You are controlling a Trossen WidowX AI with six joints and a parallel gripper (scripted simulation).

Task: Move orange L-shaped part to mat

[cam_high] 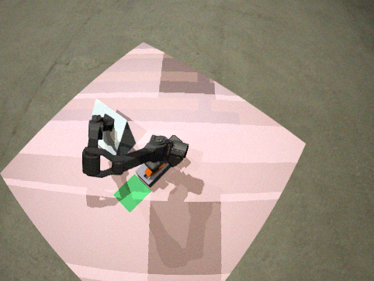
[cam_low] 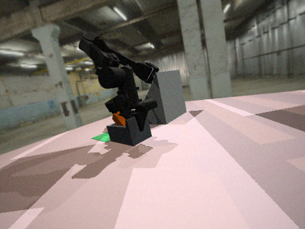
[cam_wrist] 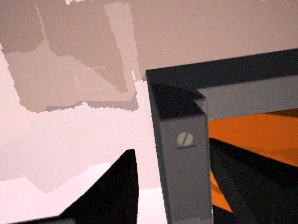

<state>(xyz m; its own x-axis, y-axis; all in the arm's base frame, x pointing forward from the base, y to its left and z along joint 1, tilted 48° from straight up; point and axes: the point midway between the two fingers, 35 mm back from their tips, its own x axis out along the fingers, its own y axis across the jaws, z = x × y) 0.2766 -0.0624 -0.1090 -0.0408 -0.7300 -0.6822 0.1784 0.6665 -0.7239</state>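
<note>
The orange L-shaped part lies 2 cm behind my gripper tip, 5 cm to the right of it and 1 cm above it. Also, from my gripper tip: green mat (4 cm behind, 22 cm to the right, 5 cm below).
</note>
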